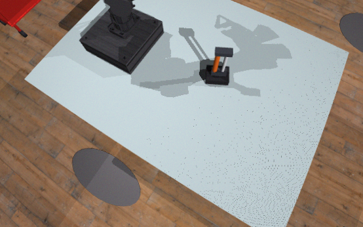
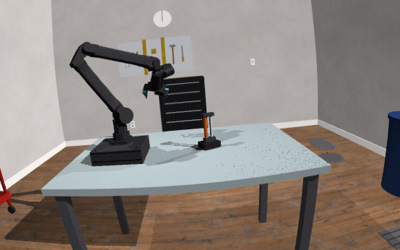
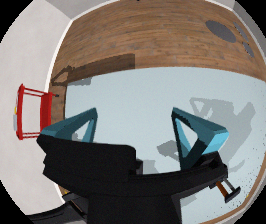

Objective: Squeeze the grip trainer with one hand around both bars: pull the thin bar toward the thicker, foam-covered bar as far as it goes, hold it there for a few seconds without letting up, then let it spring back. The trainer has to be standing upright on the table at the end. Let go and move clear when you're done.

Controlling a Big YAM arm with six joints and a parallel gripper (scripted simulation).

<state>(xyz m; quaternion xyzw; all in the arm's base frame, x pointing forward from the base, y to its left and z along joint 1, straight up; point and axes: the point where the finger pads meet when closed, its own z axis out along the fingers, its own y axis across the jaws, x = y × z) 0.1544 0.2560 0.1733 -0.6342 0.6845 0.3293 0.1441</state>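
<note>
Right now the thin grey bar is 29 cm ahead of my hand, 23 cm to the right of it and 14 cm below it. Also, from my hand: grip trainer 28 cm ahead, 24 cm to the right, 15 cm below.
</note>
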